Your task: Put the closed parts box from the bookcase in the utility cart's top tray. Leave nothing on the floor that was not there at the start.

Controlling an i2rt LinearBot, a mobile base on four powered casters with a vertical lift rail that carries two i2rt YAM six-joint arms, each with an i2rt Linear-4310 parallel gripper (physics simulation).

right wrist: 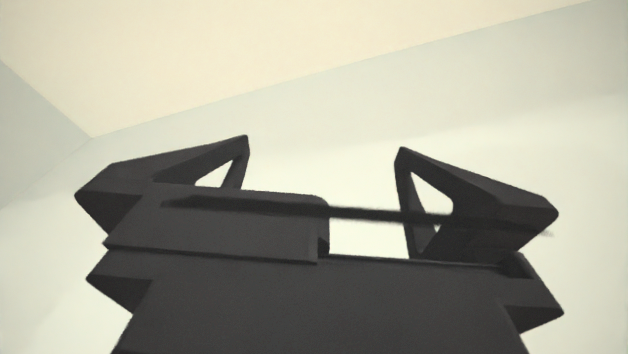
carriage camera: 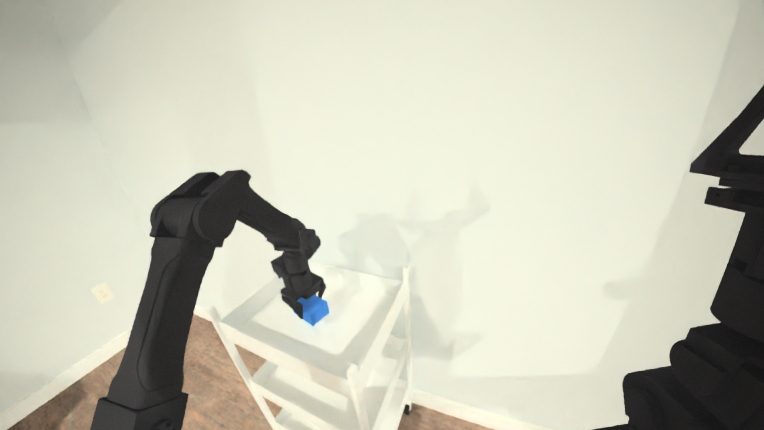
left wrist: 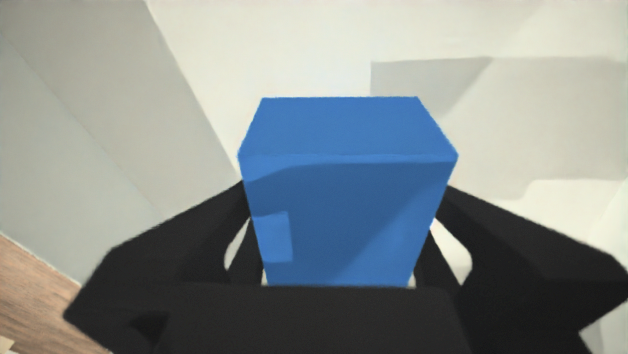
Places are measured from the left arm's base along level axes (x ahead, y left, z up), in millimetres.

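Pixels of known places: left gripper, fingertip midpoint: [left wrist: 335,173]; right gripper, fingertip midpoint: [right wrist: 322,149].
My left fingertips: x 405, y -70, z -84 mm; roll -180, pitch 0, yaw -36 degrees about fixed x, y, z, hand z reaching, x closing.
Observation:
Ahead of a thing's pixels: the offset from my left fingertips to its middle. "spot": to the spot under its first point. Level surfaces: height alone.
The closed parts box {4 mm back, 6 mm right, 20 mm up} [carriage camera: 314,310] [left wrist: 345,210] is a plain blue block. My left gripper [carriage camera: 310,301] [left wrist: 335,173] is shut on it, one finger on each side. In the carriage camera the box shows over the top tray of the white utility cart [carriage camera: 288,360]; whether its underside touches the tray cannot be told. My right gripper [right wrist: 322,149] is open, with no object between its fingers, and points at the wall and ceiling. It shows in part at the right edge of the carriage camera. The bookcase does not show in these views.
The cart's lower shelves {spot: 60 mm back, 86 mm left, 304 mm down} [carriage camera: 299,392] show below the top tray, and its upright side rails stand at the tray's edges. A pale wall [carriage camera: 507,160] rises behind the cart. Another wall with an outlet [carriage camera: 102,292] is at the left. Brown wood floor {702 mm down} [carriage camera: 213,392] shows around the cart's foot.

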